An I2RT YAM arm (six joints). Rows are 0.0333 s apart.
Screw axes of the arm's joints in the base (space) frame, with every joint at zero. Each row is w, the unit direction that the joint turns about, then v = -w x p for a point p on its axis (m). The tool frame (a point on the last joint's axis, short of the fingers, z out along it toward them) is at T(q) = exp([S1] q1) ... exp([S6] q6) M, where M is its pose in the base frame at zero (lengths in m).
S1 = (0, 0, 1, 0, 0, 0)
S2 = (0, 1, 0, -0.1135, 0, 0.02)
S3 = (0, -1, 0, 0.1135, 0, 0.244)
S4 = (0, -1, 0, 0.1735, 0, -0.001)
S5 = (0, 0, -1, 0, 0.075, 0)
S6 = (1, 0, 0, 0, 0.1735, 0)
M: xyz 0.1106 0 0.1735 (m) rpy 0 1.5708 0 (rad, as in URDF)
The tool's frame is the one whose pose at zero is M.
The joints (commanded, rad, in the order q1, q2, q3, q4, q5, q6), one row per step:
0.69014 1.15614 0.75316 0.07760 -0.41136 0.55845
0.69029 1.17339 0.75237 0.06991 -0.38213 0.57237
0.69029 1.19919 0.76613 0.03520 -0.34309 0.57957
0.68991 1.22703 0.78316 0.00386 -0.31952 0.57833
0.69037 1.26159 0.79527 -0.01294 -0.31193 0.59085
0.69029 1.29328 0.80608 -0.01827 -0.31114 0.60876
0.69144 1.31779 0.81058 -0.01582 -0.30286 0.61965
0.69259 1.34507 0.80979 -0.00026 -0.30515 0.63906
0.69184 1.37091 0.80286 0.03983 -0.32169 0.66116
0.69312 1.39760 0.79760 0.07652 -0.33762 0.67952
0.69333 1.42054 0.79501 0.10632 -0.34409 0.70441
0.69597 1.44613 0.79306 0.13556 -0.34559 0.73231
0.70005 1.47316 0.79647 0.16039 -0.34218 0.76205
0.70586 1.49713 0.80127 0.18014 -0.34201 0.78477
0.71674 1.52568 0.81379 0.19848 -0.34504 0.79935
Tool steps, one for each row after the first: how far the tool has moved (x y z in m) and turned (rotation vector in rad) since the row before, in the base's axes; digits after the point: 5 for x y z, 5 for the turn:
0.00280 0.00112 -0.00541 -0.01795 0.02552 -0.03169
0.00420 0.00178 -0.00528 -0.03757 0.03291 -0.03880
0.00424 0.00234 -0.00436 -0.03480 0.02541 -0.02144
0.00442 0.00348 -0.00644 -0.02183 0.03791 -0.01162
0.00423 0.00343 -0.00520 -0.00889 0.03377 -0.00884
0.00312 0.00265 -0.00488 -0.00946 0.01923 -0.01117
0.00306 0.00307 -0.00625 0.00151 0.02504 -0.00622
0.00316 0.00306 -0.00565 0.02073 0.01653 0.00284
0.00271 0.00345 -0.00575 0.01695 0.01562 0.00634
0.00274 0.00264 -0.00459 0.01554 0.01817 -0.00586
0.00254 0.00325 -0.00531 0.01314 0.02102 -0.00907
0.00284 0.00391 -0.00454 0.01169 0.02132 -0.01272
0.00200 0.00411 -0.00377 0.00959 0.01735 -0.00490
0.00193 0.00645 -0.00293 0.00848 0.01075 0.00676

